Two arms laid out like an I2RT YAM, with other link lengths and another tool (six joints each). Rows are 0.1 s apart.
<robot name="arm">
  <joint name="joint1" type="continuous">
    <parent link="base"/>
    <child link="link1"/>
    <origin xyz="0 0 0.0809" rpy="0 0 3.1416"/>
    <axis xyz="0 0 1"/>
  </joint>
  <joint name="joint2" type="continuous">
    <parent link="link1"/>
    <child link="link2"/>
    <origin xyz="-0.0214 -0.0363 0.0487" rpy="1.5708 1.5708 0"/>
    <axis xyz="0 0 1"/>
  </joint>
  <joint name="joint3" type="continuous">
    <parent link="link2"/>
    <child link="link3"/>
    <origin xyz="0 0.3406 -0.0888" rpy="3.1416 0 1.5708"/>
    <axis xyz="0 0 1"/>
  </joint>
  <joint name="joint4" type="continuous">
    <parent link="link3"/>
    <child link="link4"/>
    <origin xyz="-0.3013 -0.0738 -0.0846" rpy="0 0 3.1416"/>
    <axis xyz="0 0 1"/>
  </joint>
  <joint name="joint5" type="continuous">
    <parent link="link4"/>
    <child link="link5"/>
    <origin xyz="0.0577 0.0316 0.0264" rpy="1.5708 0 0"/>
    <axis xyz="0 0 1"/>
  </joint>
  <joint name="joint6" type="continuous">
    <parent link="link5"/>
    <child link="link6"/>
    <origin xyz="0.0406 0 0.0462" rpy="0 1.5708 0"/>
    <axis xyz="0 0 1"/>
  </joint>
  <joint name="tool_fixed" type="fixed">
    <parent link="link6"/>
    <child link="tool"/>
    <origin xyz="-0.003 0.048 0.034" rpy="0.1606 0 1.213"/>
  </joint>
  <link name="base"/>
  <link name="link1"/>
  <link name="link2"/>
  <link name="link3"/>
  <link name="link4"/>
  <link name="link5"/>
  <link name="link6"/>
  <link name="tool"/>
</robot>
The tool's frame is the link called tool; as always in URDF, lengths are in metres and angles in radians. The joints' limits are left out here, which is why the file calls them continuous.
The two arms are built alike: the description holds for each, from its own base.
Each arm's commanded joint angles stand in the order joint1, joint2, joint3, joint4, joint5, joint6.
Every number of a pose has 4 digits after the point. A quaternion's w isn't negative.
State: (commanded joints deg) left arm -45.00 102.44 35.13 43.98 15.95 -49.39; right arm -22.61 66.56 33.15 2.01 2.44 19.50
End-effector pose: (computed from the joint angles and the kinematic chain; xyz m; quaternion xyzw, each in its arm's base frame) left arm 0.2477 -0.3142 0.1833 0.6727 -0.4672 0.5457 0.1771; right arm 0.2350 -0.1430 0.2413 -0.4596 0.6910 -0.4766 0.2901
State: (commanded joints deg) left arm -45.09 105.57 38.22 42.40 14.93 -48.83; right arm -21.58 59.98 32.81 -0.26 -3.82 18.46
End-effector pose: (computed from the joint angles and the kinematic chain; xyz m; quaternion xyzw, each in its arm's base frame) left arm 0.2602 -0.3265 0.1747 0.6797 -0.4709 0.5374 0.1658; right arm 0.2271 -0.1262 0.2614 -0.4805 0.6519 -0.4726 0.3476
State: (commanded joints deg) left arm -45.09 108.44 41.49 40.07 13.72 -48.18; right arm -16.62 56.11 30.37 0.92 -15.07 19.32
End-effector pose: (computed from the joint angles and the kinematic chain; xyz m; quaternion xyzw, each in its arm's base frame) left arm 0.2733 -0.3383 0.1663 0.6880 -0.4748 0.5273 0.1519; right arm 0.2337 -0.0882 0.2584 -0.5279 0.5904 -0.4150 0.4477
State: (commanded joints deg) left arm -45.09 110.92 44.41 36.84 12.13 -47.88; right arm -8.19 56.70 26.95 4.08 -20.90 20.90
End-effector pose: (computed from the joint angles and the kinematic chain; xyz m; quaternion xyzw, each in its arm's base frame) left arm 0.2850 -0.3477 0.1563 0.7020 -0.4776 0.5106 0.1352; right arm 0.2428 -0.0436 0.2358 -0.5772 0.5427 -0.3382 0.5078
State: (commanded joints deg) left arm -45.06 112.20 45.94 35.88 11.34 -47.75; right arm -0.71 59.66 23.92 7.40 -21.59 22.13
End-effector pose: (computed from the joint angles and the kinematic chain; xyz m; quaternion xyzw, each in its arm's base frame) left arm 0.2915 -0.3527 0.1524 0.7063 -0.4772 0.5071 0.1277; right arm 0.2459 -0.0102 0.2084 -0.6134 0.5211 -0.2812 0.5225
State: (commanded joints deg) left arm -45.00 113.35 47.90 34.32 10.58 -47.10; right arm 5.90 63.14 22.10 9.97 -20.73 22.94
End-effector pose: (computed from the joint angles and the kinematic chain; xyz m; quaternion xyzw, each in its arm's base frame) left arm 0.2989 -0.3587 0.1503 0.7081 -0.4800 0.5043 0.1182; right arm 0.2464 0.0173 0.1867 -0.6445 0.5050 -0.2391 0.5219
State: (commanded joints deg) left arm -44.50 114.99 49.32 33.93 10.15 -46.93; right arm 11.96 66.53 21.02 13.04 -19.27 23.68
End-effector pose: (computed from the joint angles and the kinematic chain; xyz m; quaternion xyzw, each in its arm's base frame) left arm 0.3078 -0.3611 0.1441 0.7127 -0.4779 0.5013 0.1113; right arm 0.2465 0.0420 0.1715 -0.6689 0.4860 -0.2115 0.5213
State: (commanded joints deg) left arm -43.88 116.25 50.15 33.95 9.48 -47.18; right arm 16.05 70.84 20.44 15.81 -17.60 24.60
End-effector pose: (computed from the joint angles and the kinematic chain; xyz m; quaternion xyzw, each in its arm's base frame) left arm 0.3160 -0.3607 0.1384 0.7195 -0.4713 0.4994 0.1038; right arm 0.2474 0.0585 0.1551 -0.6857 0.4819 -0.1913 0.5109
